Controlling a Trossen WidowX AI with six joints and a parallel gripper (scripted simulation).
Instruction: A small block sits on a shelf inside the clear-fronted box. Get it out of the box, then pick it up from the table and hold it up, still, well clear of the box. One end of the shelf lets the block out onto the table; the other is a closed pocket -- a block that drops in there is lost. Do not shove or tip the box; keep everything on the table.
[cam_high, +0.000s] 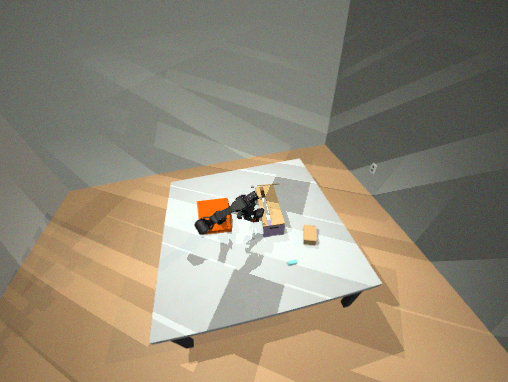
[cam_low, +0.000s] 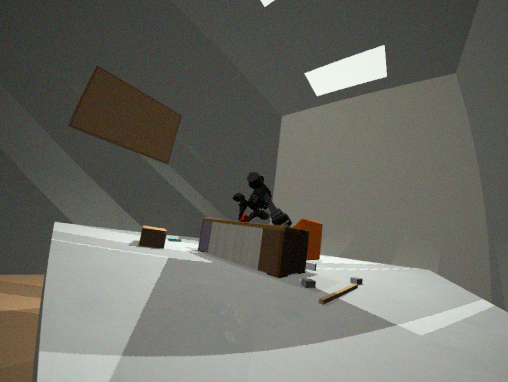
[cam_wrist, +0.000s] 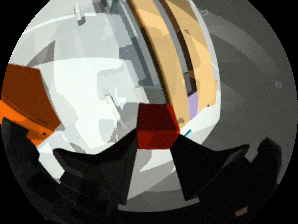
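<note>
The red block lies 10 mm to the left of my gripper tip and 10 mm above it. From my gripper tip the other things lie so: brown block: 340 mm ahead, 90 mm to the right, 110 mm below; then box: 70 mm ahead, 150 mm to the left, 80 mm below; then teal piece: 180 mm ahead, 250 mm to the right, 130 mm below.
</note>
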